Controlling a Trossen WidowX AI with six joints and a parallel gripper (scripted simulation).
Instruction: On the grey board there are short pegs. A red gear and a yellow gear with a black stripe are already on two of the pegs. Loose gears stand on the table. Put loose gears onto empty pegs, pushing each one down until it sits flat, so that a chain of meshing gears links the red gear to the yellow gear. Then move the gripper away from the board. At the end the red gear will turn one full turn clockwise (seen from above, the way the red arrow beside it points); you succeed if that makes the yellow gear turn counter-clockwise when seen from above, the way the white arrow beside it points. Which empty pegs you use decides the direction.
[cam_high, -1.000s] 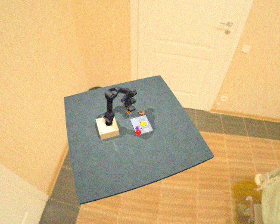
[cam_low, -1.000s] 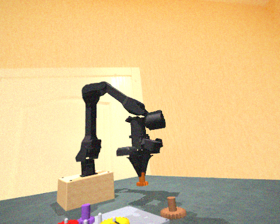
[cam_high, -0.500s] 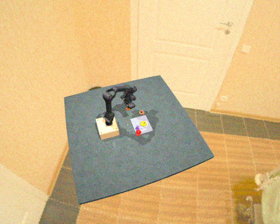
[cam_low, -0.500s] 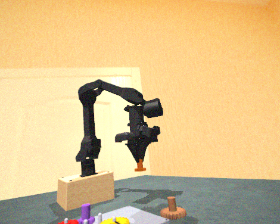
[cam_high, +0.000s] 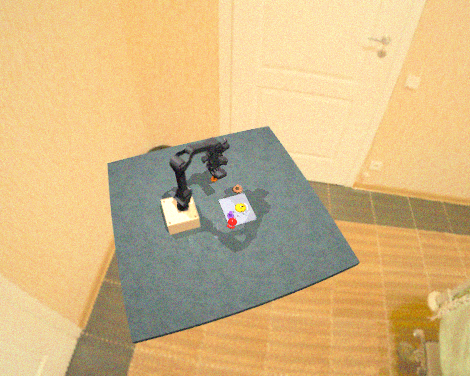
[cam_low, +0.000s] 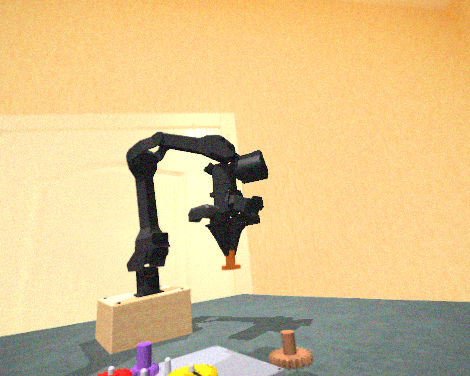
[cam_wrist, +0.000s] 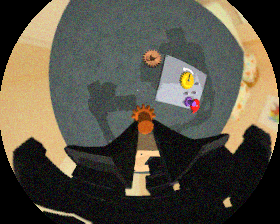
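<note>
The purple gear lies 19 cm to the right of my gripper tip, 14 cm below it and 6 cm ahead of it. Also, from my gripper tip: orange gear 1 cm below; yellow gear 15 cm below, 14 cm to the right, 13 cm ahead; brown gear 15 cm below, 15 cm ahead, 1 cm to the left.
</note>
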